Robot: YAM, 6 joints.
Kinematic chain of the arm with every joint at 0, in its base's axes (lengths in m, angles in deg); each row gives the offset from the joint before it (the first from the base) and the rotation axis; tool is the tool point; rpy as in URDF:
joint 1: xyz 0 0 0.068 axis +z
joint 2: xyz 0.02 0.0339 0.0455 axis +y
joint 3: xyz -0.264 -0.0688 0 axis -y
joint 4: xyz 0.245 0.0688 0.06 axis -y
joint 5: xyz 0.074 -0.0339 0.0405 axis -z
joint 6: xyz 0.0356 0 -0.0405 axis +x
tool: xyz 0 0 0 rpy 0 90 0
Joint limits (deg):
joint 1: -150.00..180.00
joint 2: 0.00..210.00
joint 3: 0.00..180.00
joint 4: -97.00..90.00
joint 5: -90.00..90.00
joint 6: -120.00..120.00
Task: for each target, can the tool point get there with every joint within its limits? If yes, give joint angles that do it. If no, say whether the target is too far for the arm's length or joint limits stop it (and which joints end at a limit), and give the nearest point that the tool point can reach.
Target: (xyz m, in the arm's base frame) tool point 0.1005 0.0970 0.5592
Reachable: yes | joints -122.43 33.36 83.34 72.23 -67.11 41.83
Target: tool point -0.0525 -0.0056 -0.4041
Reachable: no: joint limits stop it (at a limit: joint 1, joint 2) | nearest point -0.0846 -0.0019 -0.3410 | short by 0.071 m
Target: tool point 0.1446 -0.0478 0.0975
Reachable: yes | joints -9.47 84.63 25.25 -42.76 41.02 -47.48
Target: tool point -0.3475 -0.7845 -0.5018
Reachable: no: too far | nearest point -0.2155 -0.4865 -0.2433 | short by 0.416 m
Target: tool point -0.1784 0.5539 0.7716
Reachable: no: too far | nearest point -0.1307 0.4059 0.5894 | short by 0.240 m
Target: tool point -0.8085 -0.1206 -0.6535
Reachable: no: too far | nearest point -0.4873 -0.0080 -0.2892 | short by 0.499 m
